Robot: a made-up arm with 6 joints. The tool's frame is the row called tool.
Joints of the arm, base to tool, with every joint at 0 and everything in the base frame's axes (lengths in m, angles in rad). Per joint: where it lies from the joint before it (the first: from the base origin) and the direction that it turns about. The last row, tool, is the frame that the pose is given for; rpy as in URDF.
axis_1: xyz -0.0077 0.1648 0.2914 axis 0 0 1
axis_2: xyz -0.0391 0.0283 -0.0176 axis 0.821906 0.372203 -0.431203
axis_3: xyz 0.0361 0.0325 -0.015 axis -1 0 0
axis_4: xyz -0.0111 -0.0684 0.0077 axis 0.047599 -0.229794 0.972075
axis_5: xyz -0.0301 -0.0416 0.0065 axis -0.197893 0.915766 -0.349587
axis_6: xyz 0.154 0.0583 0.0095 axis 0 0 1
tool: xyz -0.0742 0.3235 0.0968 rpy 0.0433 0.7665 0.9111
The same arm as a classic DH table. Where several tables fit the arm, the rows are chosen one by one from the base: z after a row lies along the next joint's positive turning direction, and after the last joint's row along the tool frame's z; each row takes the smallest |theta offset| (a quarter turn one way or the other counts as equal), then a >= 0, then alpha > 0; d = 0 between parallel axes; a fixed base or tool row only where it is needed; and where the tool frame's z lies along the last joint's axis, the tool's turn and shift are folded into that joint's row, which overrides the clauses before.
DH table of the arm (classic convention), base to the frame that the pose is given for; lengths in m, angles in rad. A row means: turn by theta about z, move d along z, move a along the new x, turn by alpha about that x. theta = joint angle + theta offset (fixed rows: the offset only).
base (fixed): a -0.165, alpha 0, d 0, theta offset -1.5241
axis_1: a -0.0419, alpha -2.0166, d 0.2624, theta offset 0.3785
axis_2: a -0.0148, alpha -2.5355, d 0.0307, theta offset 0.8099
axis_3: a 0.0648, alpha -1.6184, d 0.0231, theta offset 0.48
axis_4: a 0.0382, alpha 2.1648, d 0.0162, theta offset -1.3624
axis_5: a -0.1628, alpha -1.9279, d -0.0122, theta offset 0.0024
axis_6: a 0.2695, alpha 0.7675, d -0.0854, theta offset -0.9349
tool (fixed): a 0, alpha 0, d 0.279, theta offset -1.5259

